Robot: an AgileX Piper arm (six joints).
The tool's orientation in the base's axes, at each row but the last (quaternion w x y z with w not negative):
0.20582 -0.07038 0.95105 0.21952
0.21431 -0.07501 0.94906 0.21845
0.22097 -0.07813 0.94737 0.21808
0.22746 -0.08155 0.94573 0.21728
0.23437 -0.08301 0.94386 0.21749
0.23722 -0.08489 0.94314 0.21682
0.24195 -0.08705 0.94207 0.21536
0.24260 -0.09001 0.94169 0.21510
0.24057 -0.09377 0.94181 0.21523
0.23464 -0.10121 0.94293 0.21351
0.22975 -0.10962 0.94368 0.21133
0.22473 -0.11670 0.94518 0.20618
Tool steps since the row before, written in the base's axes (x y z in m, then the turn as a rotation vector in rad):
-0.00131 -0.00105 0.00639 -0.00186 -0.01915 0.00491
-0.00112 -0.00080 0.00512 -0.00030 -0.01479 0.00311
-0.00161 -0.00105 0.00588 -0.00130 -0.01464 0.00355
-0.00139 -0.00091 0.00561 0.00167 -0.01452 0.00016
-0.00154 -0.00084 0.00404 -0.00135 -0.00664 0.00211
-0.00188 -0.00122 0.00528 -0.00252 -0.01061 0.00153
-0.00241 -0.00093 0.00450 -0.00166 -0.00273 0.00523
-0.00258 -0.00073 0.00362 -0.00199 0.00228 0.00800
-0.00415 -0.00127 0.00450 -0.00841 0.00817 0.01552
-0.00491 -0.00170 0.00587 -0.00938 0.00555 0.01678
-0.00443 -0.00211 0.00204 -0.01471 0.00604 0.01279
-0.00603 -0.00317 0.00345 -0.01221 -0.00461 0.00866
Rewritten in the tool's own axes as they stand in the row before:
-0.00147 0.00184 -0.00617 0.00044 -0.01479 -0.01324
-0.00121 0.00151 -0.00494 -0.00038 -0.01195 -0.00925
-0.00117 0.00168 -0.00584 0.00031 -0.01141 -0.00992
-0.00133 0.00164 -0.00546 -0.00075 -0.01332 -0.00598
-0.00054 0.00115 -0.00422 0.00054 -0.00479 -0.00521
-0.00085 0.00135 -0.00551 0.00207 -0.00823 -0.00702
-0.00007 0.00145 -0.00498 -0.00098 -0.00009 -0.00605
0.00049 0.00136 -0.00427 -0.00239 0.00547 -0.00613
0.00147 0.00165 -0.00585 -0.00097 0.01522 -0.01208
0.00157 0.00200 -0.00741 -0.00050 0.01362 -0.01465
0.00311 0.00019 -0.00431 0.00600 0.01428 -0.01328
0.00403 0.00024 -0.00648 0.00714 0.00265 -0.01369

